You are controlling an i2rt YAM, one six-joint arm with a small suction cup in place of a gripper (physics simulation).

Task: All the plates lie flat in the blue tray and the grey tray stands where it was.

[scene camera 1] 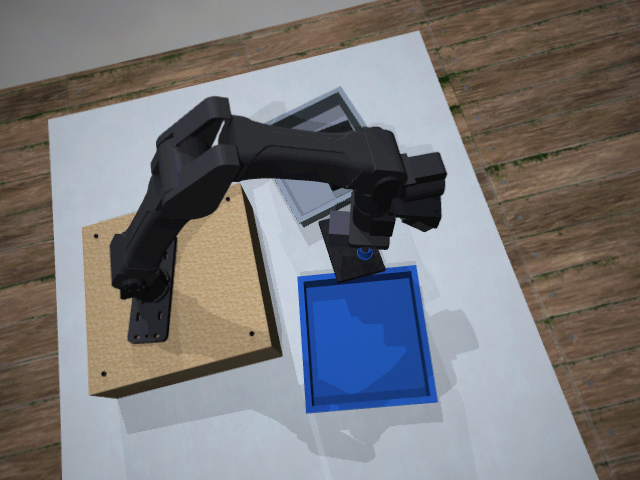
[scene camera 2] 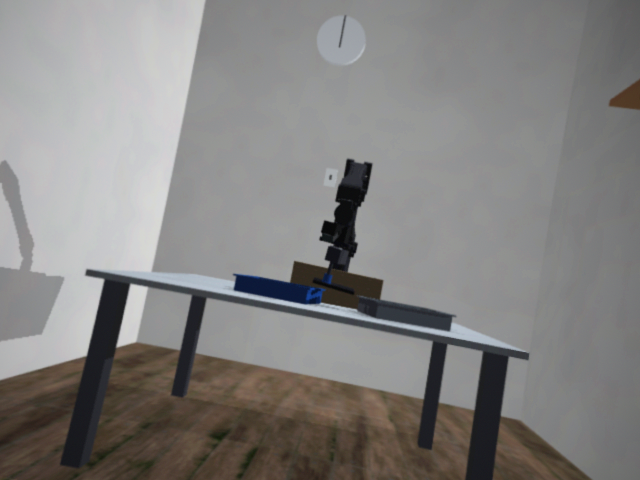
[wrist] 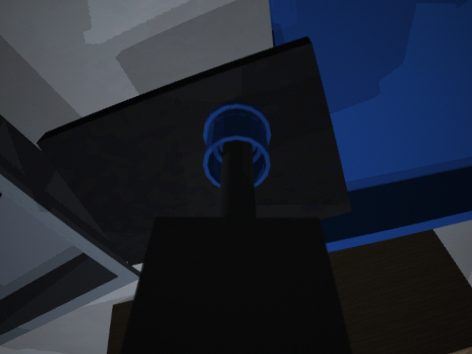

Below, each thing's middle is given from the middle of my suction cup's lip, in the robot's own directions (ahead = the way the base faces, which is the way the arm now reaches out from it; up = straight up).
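The grey tray (scene camera 2: 380, 309) is 80 mm behind my suction cup, 240 mm to the left of it and 60 mm below it. As for the blue tray (scene camera 1: 364, 342), my suction cup is 10 mm past the blue tray, 150 mm to the left of it and 60 mm above it.
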